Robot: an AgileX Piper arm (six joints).
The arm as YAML. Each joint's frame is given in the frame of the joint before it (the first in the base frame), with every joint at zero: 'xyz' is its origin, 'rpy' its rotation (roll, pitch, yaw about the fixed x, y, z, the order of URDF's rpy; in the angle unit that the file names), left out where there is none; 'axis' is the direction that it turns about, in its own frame. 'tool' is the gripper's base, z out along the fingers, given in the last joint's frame.
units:
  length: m
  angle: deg
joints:
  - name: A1
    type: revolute
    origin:
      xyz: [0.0, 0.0, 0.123]
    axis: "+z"
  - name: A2
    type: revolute
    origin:
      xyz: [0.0, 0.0, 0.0]
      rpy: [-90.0, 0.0, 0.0]
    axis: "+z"
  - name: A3
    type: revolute
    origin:
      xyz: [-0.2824, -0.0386, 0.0]
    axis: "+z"
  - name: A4
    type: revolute
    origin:
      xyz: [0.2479, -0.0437, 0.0]
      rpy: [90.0, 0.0, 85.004]
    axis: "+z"
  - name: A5
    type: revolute
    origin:
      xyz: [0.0, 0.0, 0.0]
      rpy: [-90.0, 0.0, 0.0]
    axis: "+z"
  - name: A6
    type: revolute
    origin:
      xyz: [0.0, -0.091, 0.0]
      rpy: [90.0, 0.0, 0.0]
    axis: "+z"
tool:
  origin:
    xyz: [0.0, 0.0, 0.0]
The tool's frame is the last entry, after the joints.
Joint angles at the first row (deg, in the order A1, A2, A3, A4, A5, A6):
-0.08 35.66 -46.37 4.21 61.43 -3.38
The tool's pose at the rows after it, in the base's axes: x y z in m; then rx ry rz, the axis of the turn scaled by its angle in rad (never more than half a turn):
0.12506 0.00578 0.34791 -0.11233 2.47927 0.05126
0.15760 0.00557 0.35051 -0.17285 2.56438 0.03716
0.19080 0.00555 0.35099 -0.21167 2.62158 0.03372
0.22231 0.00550 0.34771 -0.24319 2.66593 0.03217
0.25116 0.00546 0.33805 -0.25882 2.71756 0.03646
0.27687 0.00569 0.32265 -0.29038 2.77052 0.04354
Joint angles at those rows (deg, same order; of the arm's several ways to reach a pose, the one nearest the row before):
-0.08 45.02 -51.10 4.20 63.46 -5.87
-0.08 53.46 -55.89 4.03 64.90 -8.44
-0.08 61.30 -60.70 4.04 65.33 -10.05
-0.08 68.39 -65.07 4.04 65.32 -11.33
-0.08 74.94 -68.52 4.04 65.27 -11.90
-0.08 81.00 -70.99 4.23 64.95 -13.16

